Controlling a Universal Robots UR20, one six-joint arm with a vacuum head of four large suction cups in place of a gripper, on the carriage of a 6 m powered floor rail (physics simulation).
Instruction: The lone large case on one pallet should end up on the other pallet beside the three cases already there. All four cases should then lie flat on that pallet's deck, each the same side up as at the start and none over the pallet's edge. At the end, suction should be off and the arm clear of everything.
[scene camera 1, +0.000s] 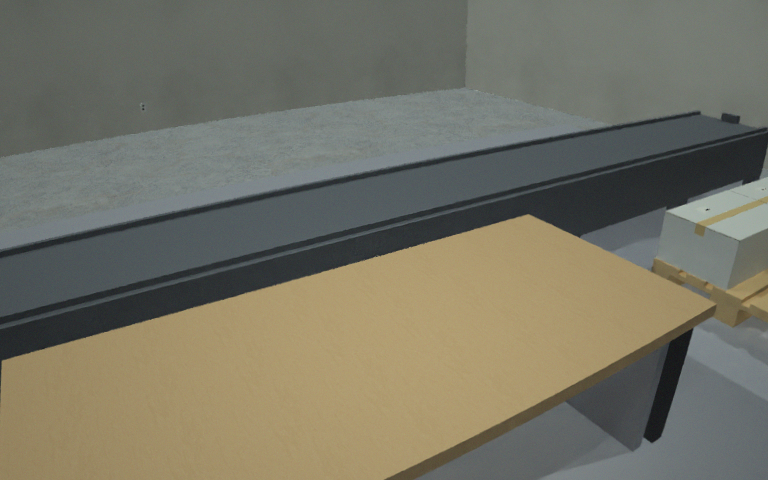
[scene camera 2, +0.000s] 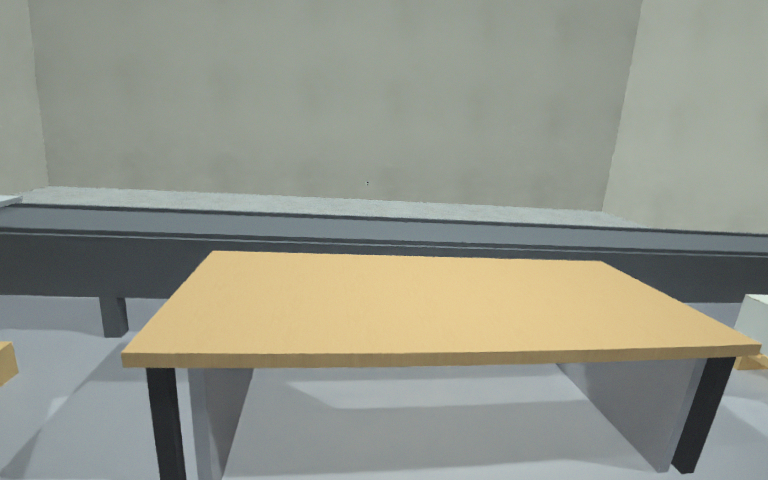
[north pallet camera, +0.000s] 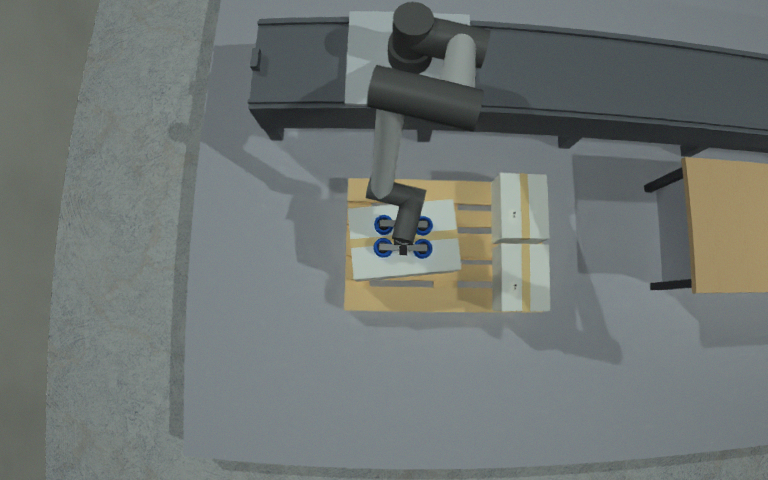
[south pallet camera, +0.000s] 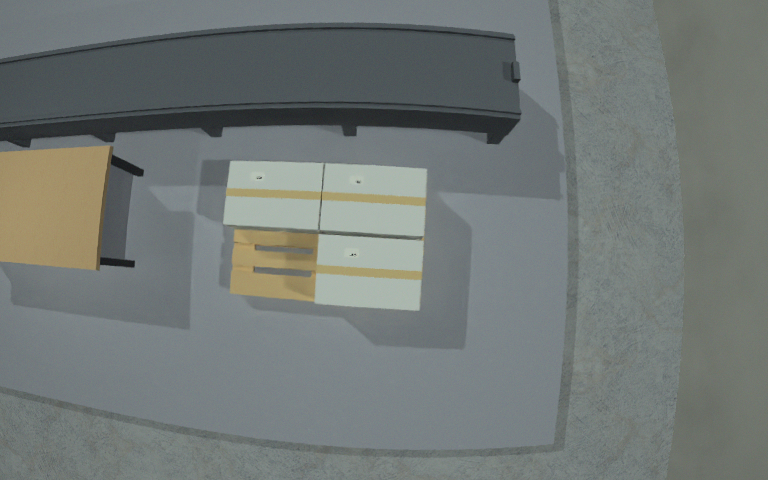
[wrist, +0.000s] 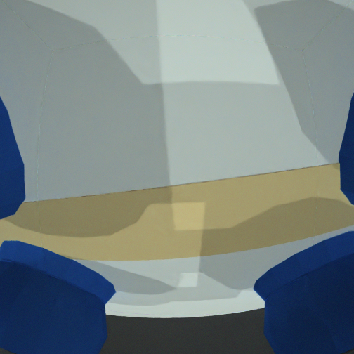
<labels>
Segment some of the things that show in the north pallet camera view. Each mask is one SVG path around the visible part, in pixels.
A pallet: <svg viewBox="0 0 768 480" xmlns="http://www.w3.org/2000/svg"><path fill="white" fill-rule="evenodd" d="M394 179L396 183L426 190L424 201L453 199L460 259L492 260L492 248L499 245L492 243L492 234L458 233L458 227L492 228L491 211L457 210L457 205L491 205L492 182ZM348 178L344 310L543 312L492 311L492 288L458 288L458 281L492 281L492 265L461 264L461 270L451 273L380 279L433 281L433 287L370 286L370 280L355 281L353 277L348 209L370 207L372 203L384 202L366 198L370 179Z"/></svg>
</labels>
